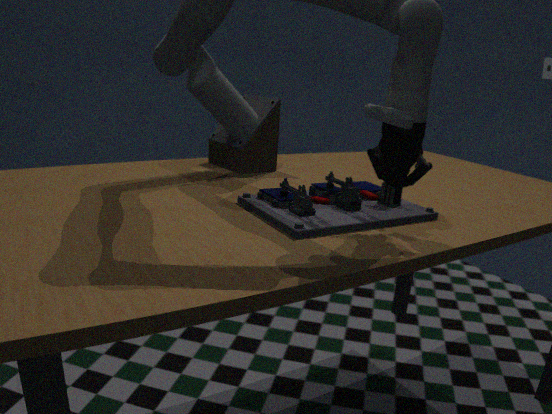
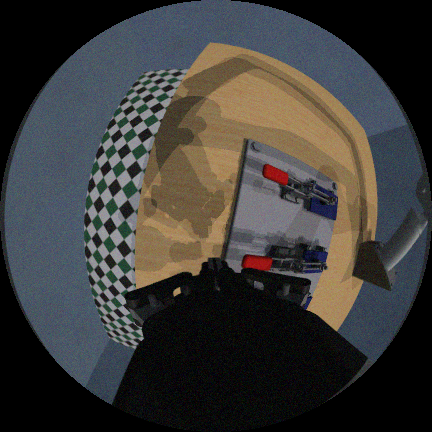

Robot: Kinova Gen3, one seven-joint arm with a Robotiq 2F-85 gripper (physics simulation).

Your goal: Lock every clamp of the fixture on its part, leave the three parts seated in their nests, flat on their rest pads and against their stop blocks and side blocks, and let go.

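Note:
The grey fixture plate lies on the table. The left clamp and the middle clamp have their red handles low, pointing away from their parts, and their arms reach over blue parts. The left blue part and middle blue part sit in their nests; exact seating is too small to tell. A third blue part shows partly. My gripper is shut and empty, low at the right clamp, whose handle is hidden.
The robot's base mount stands on the table behind the fixture. Bolt heads rise at the plate's corners. The table's front edge runs beside the fixture, with checkered floor beyond it.

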